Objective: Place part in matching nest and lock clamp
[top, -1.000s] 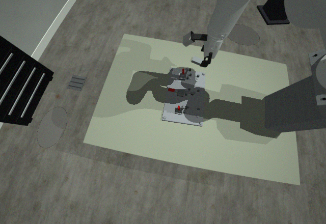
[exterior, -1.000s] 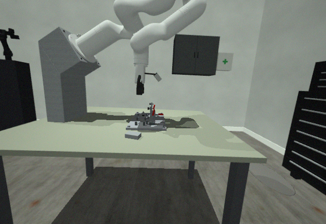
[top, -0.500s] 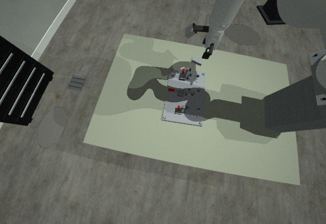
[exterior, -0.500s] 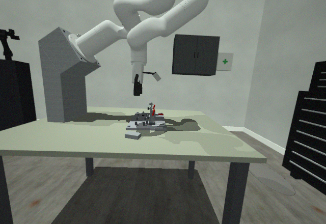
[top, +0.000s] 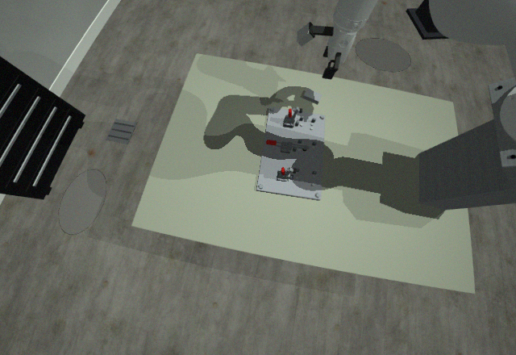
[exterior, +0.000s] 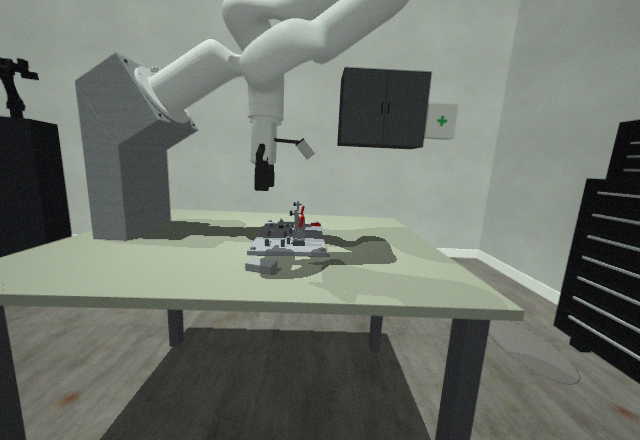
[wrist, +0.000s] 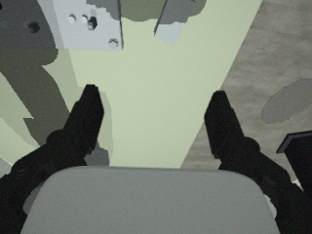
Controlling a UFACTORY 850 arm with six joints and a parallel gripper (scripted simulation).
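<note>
The grey block part lies 1 cm behind my hand, 2 cm to the right of it and 21 cm below it. Also, from my hand: grey fixture plate 12 cm ahead, 21 cm to the left, 21 cm below.
</note>
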